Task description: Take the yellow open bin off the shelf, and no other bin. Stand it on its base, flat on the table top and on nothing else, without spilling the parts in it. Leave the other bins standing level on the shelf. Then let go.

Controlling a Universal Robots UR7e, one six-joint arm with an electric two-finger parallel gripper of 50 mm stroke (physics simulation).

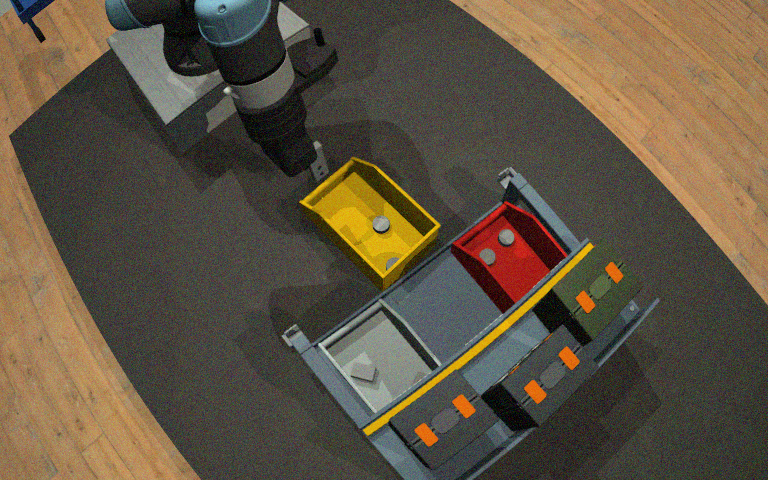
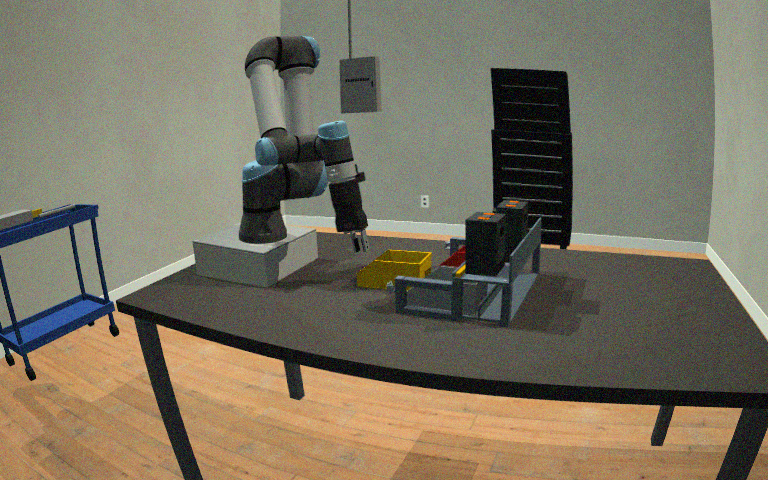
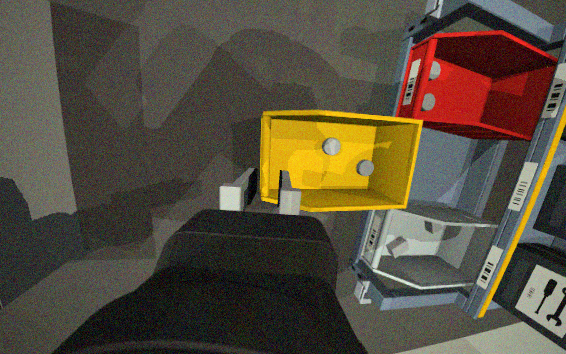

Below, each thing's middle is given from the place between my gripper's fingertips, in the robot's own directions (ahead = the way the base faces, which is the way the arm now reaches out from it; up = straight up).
Labels:
The yellow open bin (image 1: 343, 207) lies 7 cm ahead of my hand, 5 cm below it and 2 cm to the left of it. From my hand the other things lie so: yellow rail (image 1: 379, 423) 32 cm ahead, 2 cm to the left, 2 cm above; grey bin (image 1: 379, 337) 26 cm ahead, 9 cm to the right, 5 cm below; red bin (image 1: 534, 253) 26 cm ahead, 14 cm to the left, 5 cm below.

